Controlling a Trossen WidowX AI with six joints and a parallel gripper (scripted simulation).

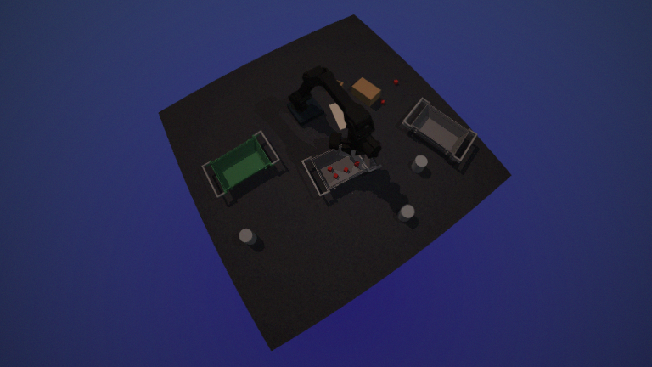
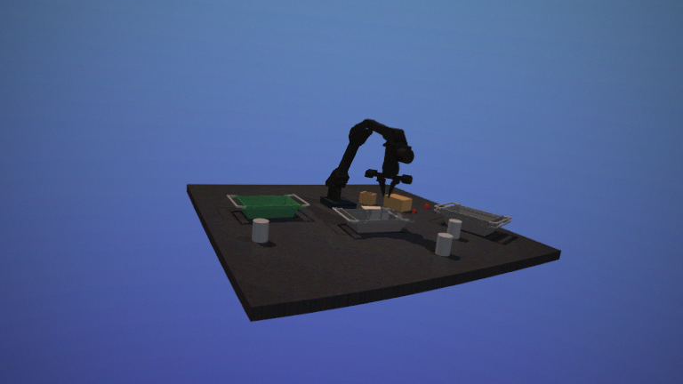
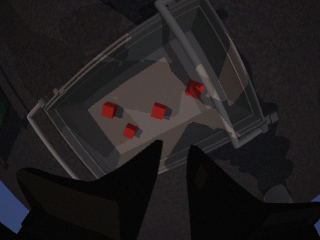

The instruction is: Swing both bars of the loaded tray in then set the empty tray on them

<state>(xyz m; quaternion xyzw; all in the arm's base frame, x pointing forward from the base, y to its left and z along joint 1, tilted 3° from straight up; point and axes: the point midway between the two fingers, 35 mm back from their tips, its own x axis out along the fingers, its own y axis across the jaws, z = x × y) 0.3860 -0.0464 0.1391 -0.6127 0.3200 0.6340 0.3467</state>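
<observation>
Right now my gripper tip is 350 mm to the left of the green tray, 330 mm past it and 90 mm above it. From my gripper tip the other things lie so: beige sheet: 220 mm behind, 170 mm to the left, 130 mm below.
</observation>
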